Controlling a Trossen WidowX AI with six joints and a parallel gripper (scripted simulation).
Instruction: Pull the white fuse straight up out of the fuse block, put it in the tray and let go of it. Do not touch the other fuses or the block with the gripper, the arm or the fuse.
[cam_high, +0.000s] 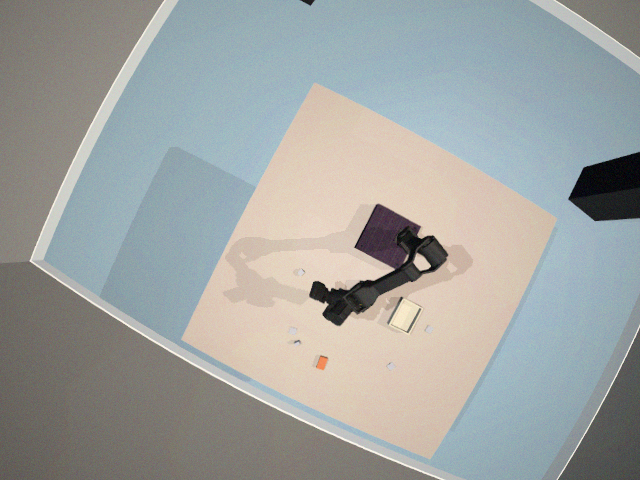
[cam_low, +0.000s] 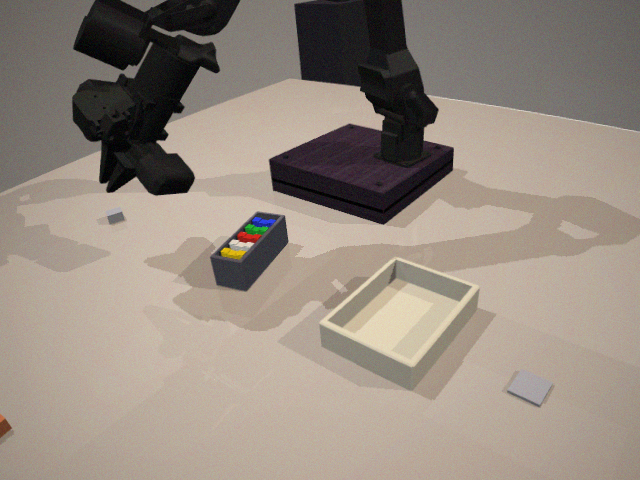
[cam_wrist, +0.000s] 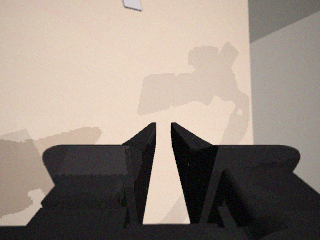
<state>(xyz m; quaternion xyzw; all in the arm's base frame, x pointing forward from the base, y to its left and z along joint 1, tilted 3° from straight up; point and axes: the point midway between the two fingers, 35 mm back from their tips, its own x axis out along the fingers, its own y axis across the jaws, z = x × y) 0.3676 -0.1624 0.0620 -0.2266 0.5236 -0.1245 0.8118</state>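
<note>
The white fuse lies 80 mm behind my gripper tip, 170 mm to the left of it and 70 mm below it. The rest, counted from my gripper tip: cream tray 110 mm behind, 370 mm to the left, 90 mm below.
</note>
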